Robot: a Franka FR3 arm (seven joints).
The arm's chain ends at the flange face. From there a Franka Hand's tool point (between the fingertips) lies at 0.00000 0.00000 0.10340 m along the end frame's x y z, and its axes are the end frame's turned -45 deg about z.
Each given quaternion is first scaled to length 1.
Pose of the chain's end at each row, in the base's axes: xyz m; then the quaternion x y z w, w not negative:
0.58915 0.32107 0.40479 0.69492 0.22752 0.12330 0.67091
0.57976 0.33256 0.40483 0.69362 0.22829 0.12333 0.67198
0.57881 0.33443 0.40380 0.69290 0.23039 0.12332 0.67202
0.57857 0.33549 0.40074 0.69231 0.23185 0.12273 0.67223
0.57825 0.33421 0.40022 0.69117 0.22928 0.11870 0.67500
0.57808 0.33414 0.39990 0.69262 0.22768 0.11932 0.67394
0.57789 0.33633 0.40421 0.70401 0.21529 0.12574 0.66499
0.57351 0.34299 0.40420 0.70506 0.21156 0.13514 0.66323
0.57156 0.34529 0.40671 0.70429 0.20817 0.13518 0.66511
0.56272 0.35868 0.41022 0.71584 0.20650 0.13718 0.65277
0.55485 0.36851 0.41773 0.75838 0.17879 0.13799 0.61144
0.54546 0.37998 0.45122 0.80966 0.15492 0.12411 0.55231
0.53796 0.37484 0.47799 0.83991 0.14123 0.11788 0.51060
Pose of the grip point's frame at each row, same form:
0.63844 0.23046 0.39762 0.55495 0.47613 -0.14283 0.66702
0.62918 0.24199 0.39796 0.55346 0.47635 -0.14321 0.66803
0.62850 0.24401 0.39694 0.55199 0.47801 -0.14324 0.66806
0.62837 0.24513 0.39391 0.55088 0.47914 -0.14386 0.66803
0.62722 0.24336 0.39396 0.55082 0.47633 -0.14865 0.66904
0.62690 0.24323 0.39337 0.55277 0.47540 -0.14767 0.66830
0.62580 0.24511 0.39553 0.56803 0.46831 -0.13831 0.66249
0.62223 0.25220 0.39554 0.57043 0.46527 -0.12895 0.66446
0.61988 0.25424 0.39857 0.57101 0.46184 -0.12964 0.66621
0.61090 0.26790 0.39883 0.58233 0.46472 -0.12307 0.65558
0.59910 0.27772 0.39558 0.63223 0.45540 -0.10650 0.61770
0.58394 0.29148 0.41409 0.68874 0.45297 -0.09670 0.55776
0.57335 0.28960 0.43138 0.72193 0.45190 -0.08649 0.51684

